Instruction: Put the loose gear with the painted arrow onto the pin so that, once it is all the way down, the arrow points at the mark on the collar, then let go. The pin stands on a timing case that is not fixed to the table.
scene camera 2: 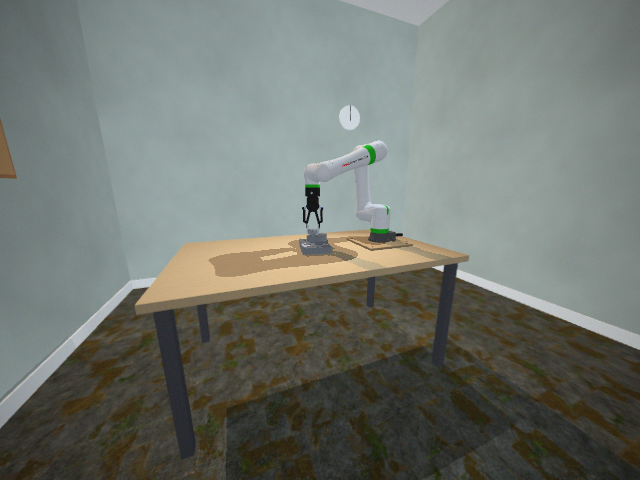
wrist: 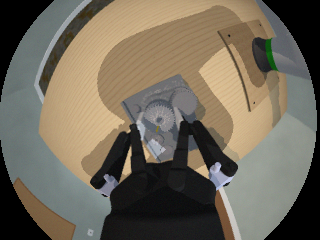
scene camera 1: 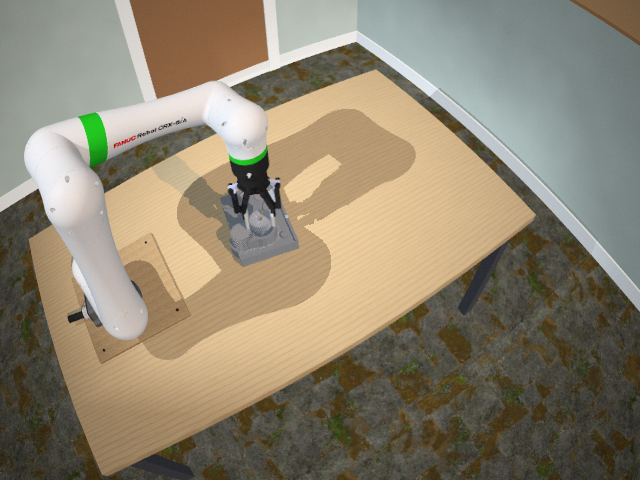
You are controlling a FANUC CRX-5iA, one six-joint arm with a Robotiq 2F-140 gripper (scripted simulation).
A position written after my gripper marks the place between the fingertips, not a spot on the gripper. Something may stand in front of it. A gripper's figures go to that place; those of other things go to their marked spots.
Labels:
My gripper (wrist: 159,115): 22 cm from the lens. A grey timing case (wrist: 184,99) is 22 cm from the lens.

